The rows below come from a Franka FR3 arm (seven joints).
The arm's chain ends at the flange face. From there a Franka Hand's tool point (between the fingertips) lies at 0.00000 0.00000 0.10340 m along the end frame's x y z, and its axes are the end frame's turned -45 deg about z.
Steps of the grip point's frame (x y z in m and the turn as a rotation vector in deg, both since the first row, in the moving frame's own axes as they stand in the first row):
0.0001 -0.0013 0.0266 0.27 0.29 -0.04
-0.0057 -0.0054 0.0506 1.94 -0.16 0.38
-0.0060 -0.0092 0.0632 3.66 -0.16 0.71
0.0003 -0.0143 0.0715 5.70 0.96 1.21
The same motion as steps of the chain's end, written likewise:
-0.0009 -0.0003 0.0266 0.40 0.01 -0.04
-0.0052 0.0025 0.0507 1.26 -1.48 0.38
-0.0059 0.0022 0.0634 2.47 -2.70 0.71
-0.0040 -0.0018 0.0720 4.71 -3.35 1.21

